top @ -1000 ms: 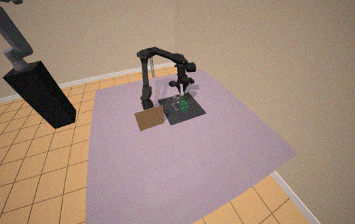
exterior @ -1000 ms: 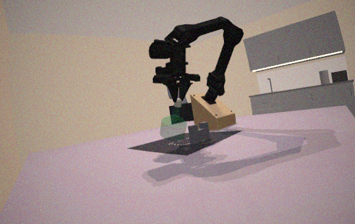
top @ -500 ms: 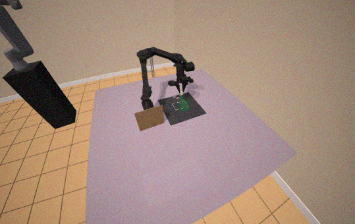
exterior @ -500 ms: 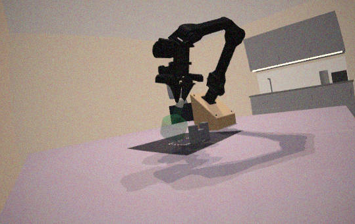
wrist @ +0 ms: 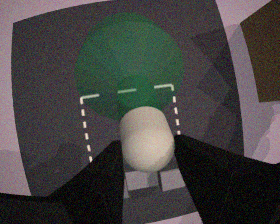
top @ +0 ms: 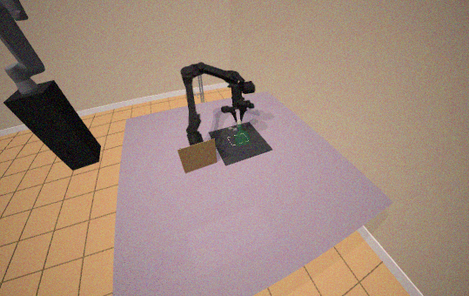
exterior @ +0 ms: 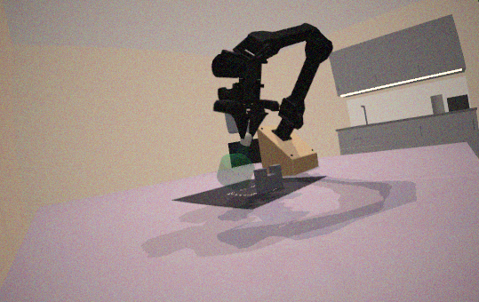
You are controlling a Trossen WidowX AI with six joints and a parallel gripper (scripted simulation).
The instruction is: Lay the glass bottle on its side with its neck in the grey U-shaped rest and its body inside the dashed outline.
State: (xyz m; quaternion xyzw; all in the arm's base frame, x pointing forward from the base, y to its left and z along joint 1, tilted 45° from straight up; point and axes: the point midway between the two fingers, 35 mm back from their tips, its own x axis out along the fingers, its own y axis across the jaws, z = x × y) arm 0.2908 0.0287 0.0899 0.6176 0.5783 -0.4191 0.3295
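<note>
My gripper tip is now 3 cm to the left of the green glass bottle and 4 cm above it. The rest, counted from my gripper tip: dark mat 2 cm to the right, 14 cm below.
</note>
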